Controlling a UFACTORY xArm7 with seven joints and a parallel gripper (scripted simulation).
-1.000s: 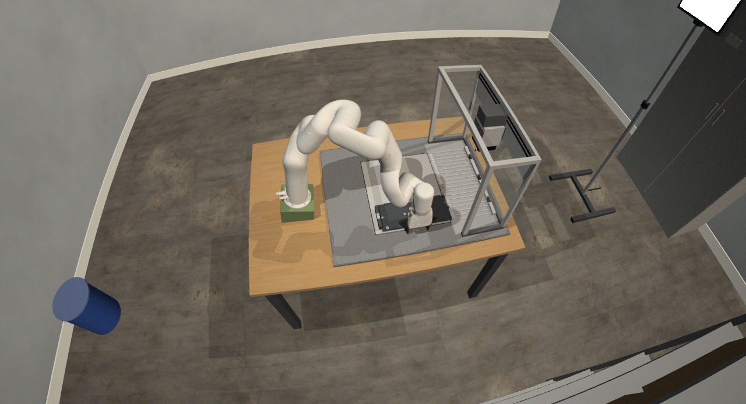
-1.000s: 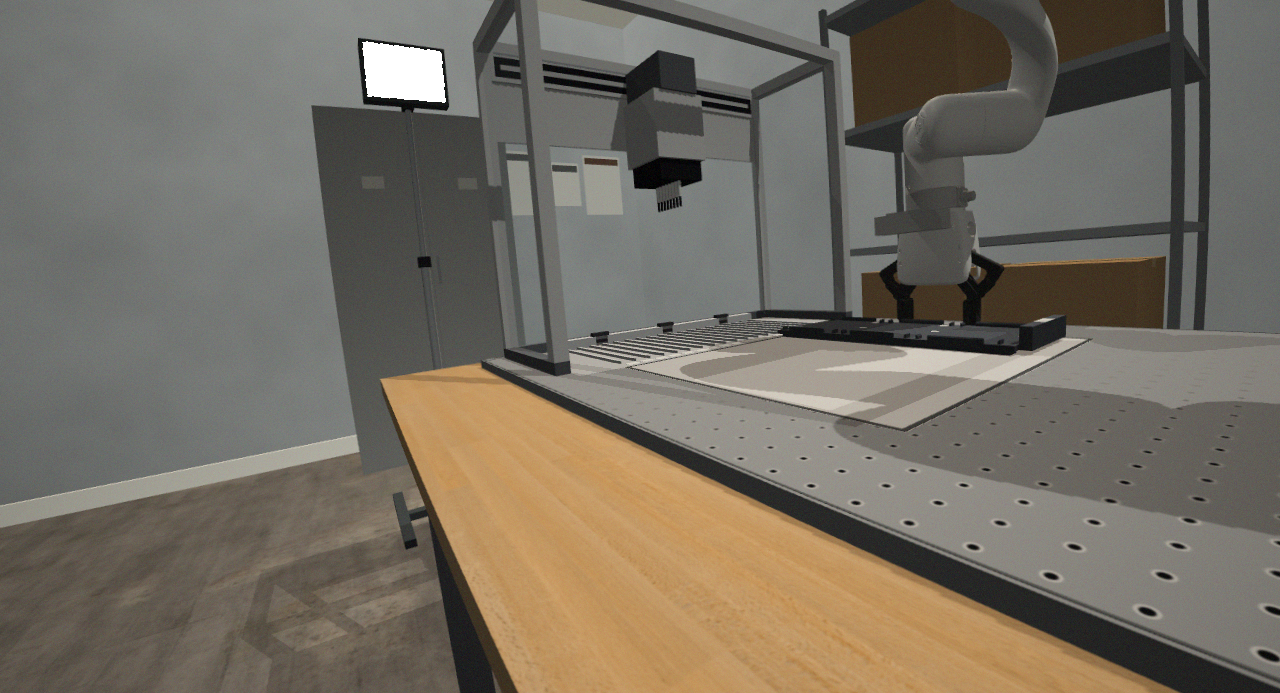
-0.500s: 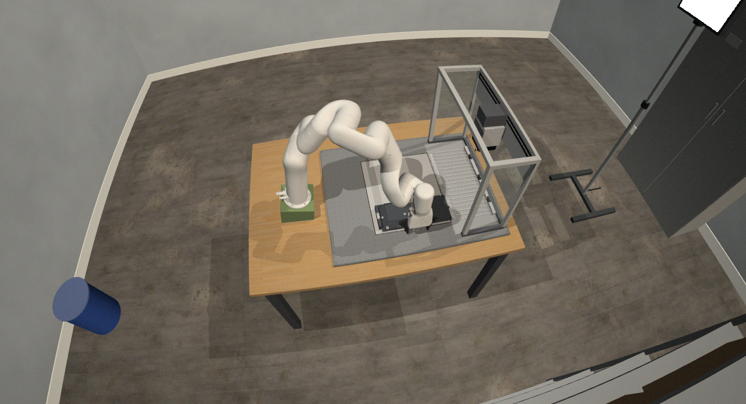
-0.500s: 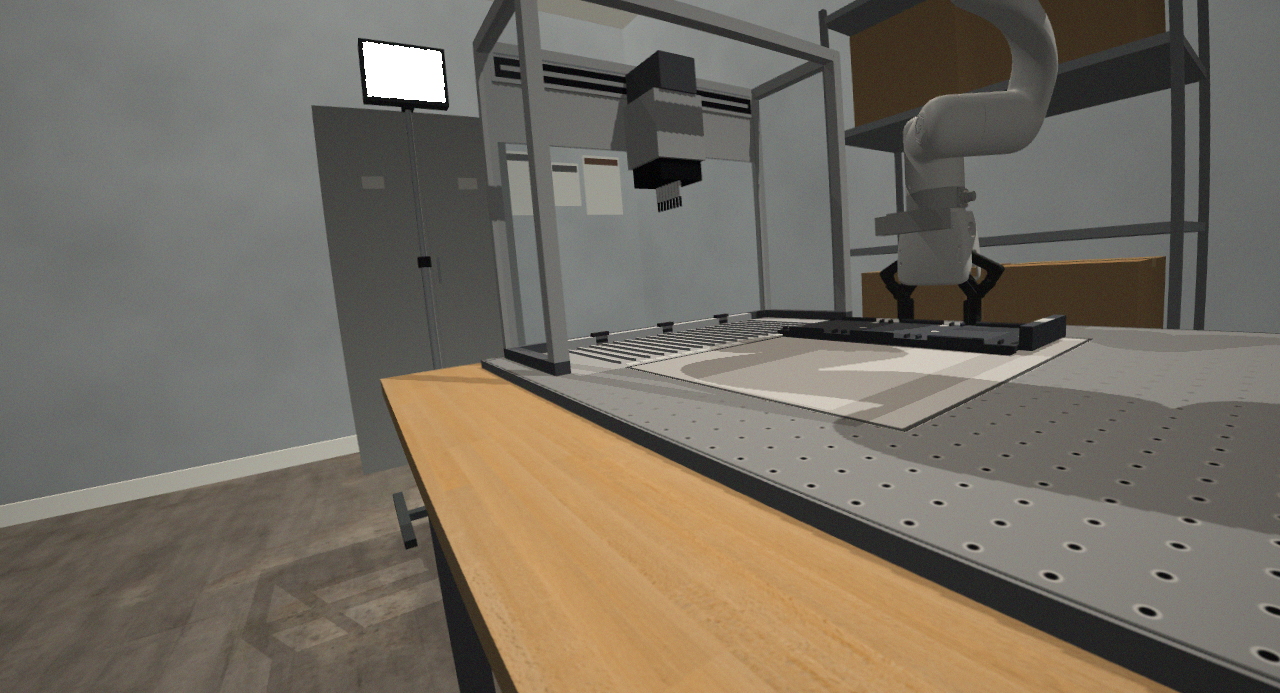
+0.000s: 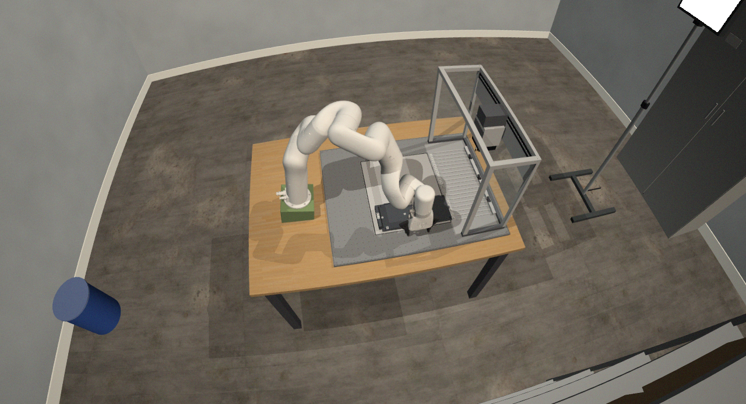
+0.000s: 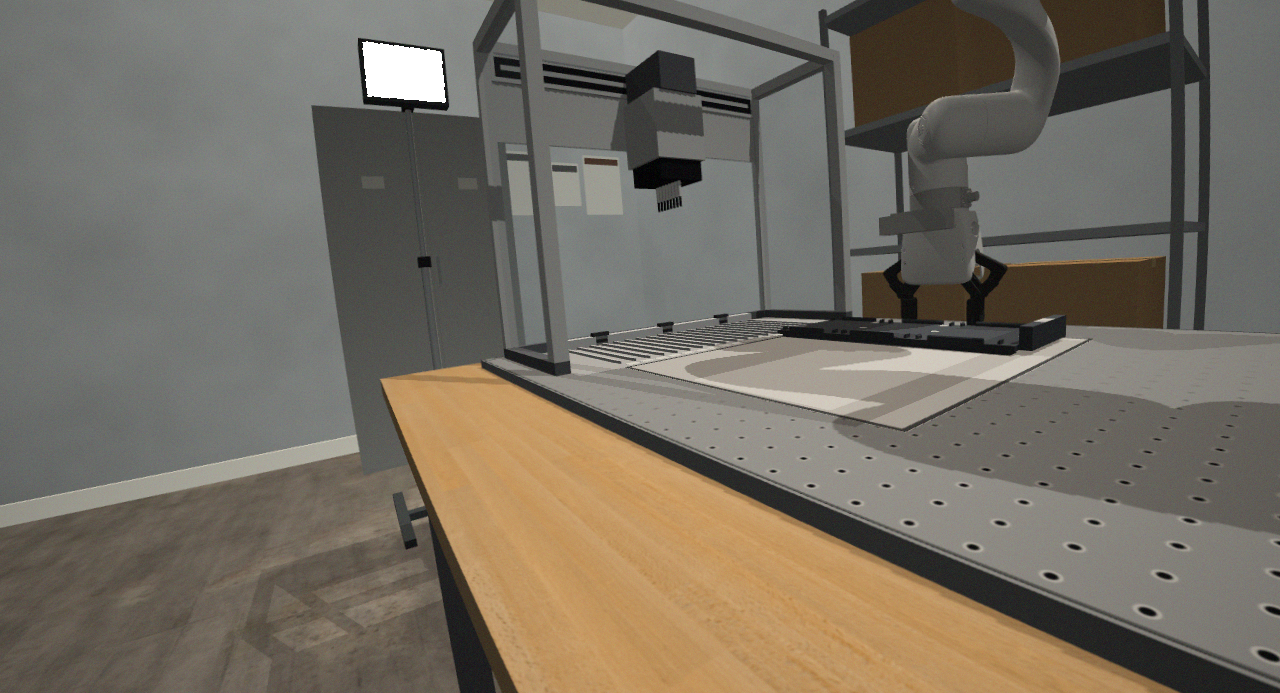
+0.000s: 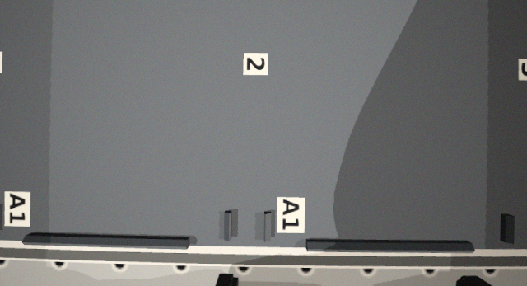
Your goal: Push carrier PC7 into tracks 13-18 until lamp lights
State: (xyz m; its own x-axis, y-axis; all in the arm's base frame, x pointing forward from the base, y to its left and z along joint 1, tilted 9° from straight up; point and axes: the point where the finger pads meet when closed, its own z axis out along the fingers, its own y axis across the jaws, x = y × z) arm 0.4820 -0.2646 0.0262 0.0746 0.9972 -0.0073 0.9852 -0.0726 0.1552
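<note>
The carrier PC7 is 9 cm to the left of my hand and 1 cm ahead of it. From my hand the other things lie so: dark pipetting head (35 cm ahead, 33 cm above, 20 cm to the left).
</note>
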